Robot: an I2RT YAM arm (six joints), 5 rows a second.
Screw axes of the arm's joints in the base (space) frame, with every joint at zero. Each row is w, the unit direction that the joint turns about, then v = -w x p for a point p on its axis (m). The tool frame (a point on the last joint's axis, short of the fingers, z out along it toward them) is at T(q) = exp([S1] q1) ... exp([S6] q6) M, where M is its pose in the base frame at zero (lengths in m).
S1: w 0 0 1 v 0.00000 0.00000 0.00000
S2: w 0 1 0 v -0.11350 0.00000 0.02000
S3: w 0 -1 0 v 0.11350 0.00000 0.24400
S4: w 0 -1 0 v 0.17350 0.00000 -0.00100
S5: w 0 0 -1 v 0.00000 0.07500 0.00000
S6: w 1 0 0 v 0.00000 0.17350 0.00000
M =
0 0 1 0.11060
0 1 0 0.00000
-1 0 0 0.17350
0 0 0 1
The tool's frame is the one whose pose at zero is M.
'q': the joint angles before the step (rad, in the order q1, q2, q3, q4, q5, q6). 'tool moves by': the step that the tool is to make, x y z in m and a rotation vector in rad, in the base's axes. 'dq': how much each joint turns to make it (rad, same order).
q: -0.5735 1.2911 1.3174 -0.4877 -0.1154 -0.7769
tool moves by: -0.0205 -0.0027 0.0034 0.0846 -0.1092 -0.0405
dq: -0.0583 -0.0685 -0.0563 0.0470 -0.0712 0.1134
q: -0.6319 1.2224 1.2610 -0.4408 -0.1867 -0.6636
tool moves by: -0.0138 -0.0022 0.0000 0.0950 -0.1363 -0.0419
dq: -0.0456 -0.0554 -0.0686 0.0959 -0.0594 0.1503
